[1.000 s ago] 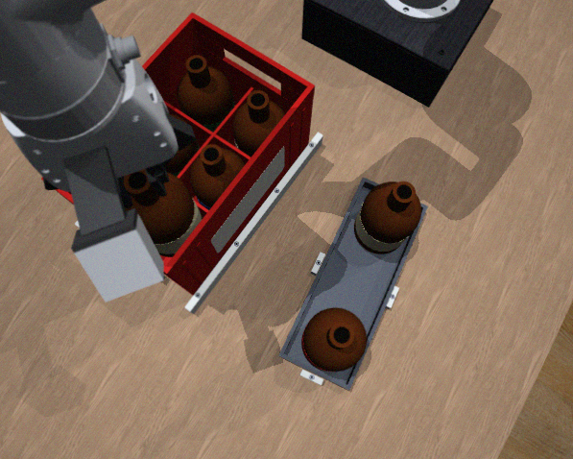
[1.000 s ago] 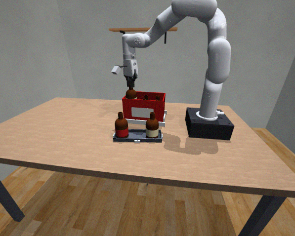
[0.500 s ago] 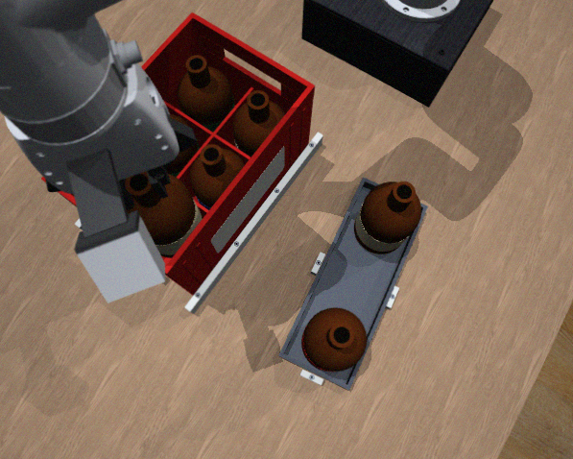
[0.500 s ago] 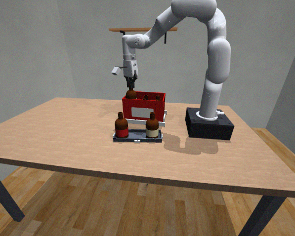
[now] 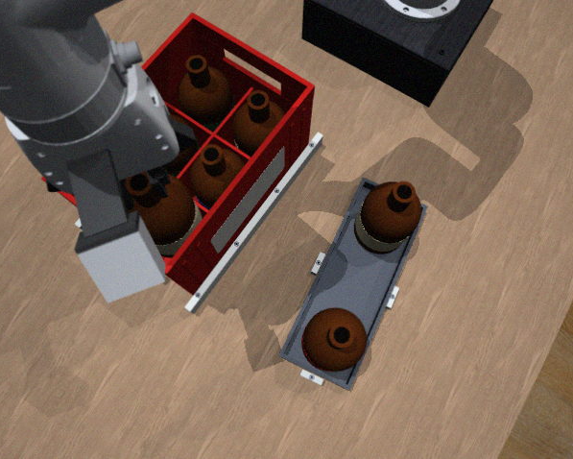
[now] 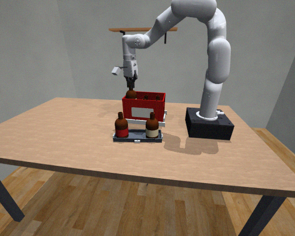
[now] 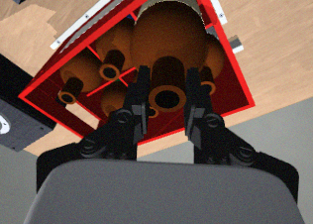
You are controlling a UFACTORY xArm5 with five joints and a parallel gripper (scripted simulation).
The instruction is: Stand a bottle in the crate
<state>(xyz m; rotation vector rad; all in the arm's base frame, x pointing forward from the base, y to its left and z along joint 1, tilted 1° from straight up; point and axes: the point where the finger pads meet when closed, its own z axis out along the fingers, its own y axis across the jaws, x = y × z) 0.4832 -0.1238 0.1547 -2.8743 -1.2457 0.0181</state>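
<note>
My hand is 90 mm past the red crate, 30 mm to the left of it and 170 mm above it. Also, from my hand: grey tray 70 mm behind, 230 mm to the left, 250 mm below.
</note>
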